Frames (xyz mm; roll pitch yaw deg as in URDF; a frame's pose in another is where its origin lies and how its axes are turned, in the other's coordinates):
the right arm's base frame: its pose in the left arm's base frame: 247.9 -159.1 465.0 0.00 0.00 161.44
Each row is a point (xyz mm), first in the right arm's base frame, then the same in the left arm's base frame.
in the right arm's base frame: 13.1 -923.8 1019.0
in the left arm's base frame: 529.5 720.8 1484.0
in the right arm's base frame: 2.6 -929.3 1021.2
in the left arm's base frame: 541.2 722.7 1486.2
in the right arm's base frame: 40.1 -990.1 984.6
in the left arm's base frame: 525.0 792.3 1449.6
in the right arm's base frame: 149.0 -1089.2 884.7
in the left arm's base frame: 453.3 920.9 1349.7
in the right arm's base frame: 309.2 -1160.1 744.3
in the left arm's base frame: 324.0 1039.1 1209.3
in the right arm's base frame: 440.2 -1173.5 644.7
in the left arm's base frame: 204.1 1093.5 1109.7
